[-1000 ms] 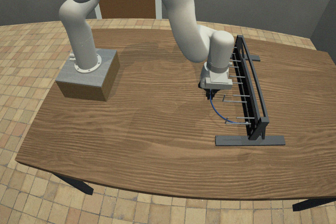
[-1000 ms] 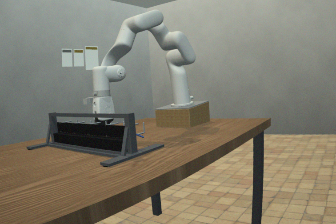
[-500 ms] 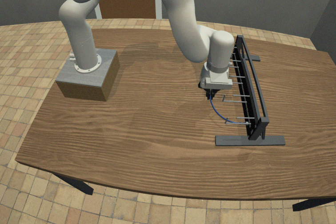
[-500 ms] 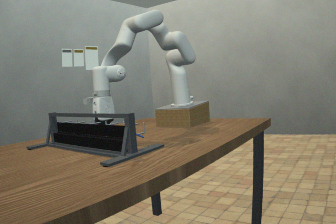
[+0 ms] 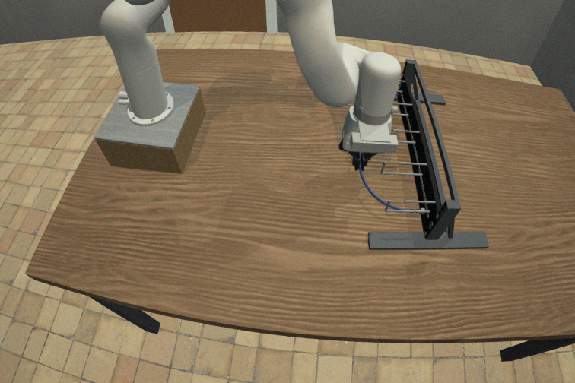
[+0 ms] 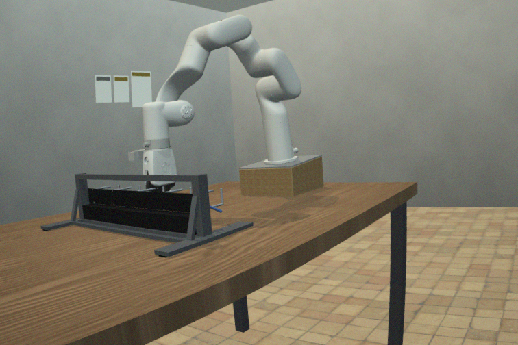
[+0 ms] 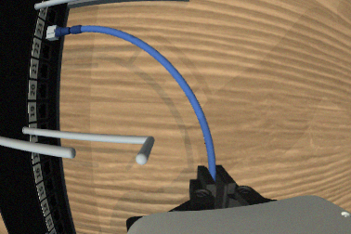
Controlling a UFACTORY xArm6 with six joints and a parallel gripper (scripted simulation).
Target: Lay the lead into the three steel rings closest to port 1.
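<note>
The dark grey rack is 160 mm ahead of my hand, 70 mm to the left of it and 20 mm above it.
</note>
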